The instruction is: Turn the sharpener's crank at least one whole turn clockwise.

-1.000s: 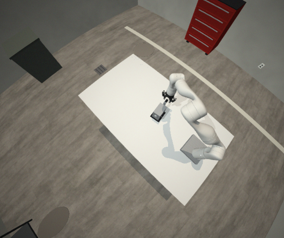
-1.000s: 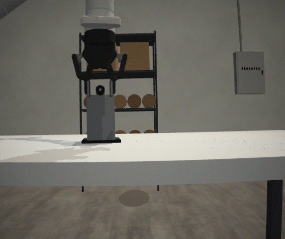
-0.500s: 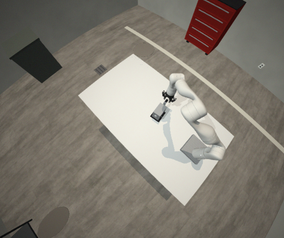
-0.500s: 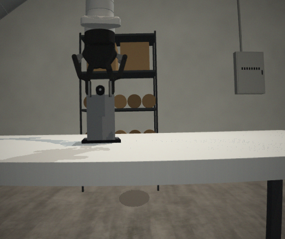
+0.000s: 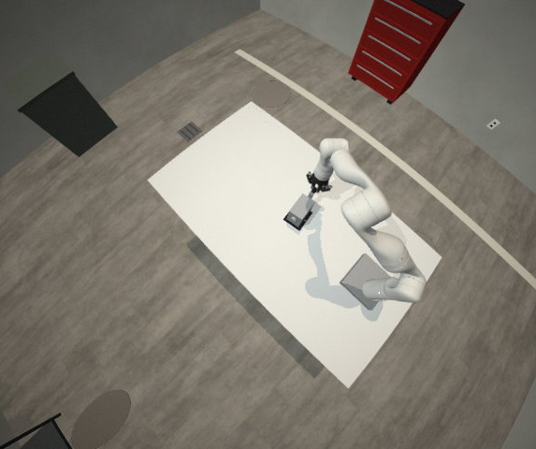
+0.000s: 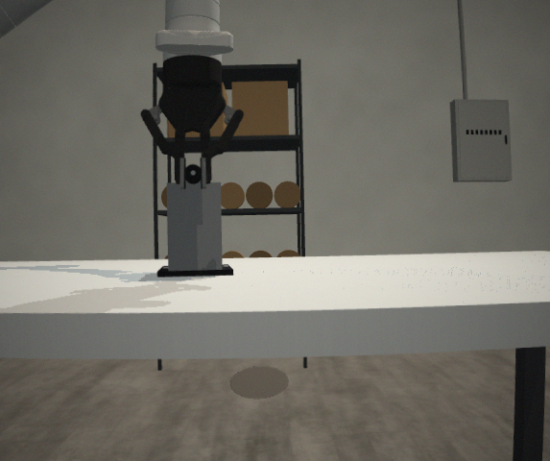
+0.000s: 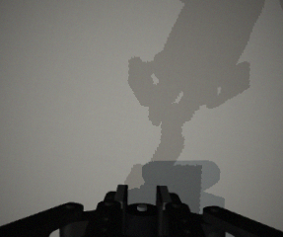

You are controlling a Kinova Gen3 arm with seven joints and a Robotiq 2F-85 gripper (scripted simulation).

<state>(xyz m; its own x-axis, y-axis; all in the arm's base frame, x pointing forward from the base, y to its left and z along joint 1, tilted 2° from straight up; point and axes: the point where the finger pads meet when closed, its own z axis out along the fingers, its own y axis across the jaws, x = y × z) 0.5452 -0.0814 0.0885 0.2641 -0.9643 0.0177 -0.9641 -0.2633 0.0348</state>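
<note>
My hand is 20 mm to the right of the knob.
</note>
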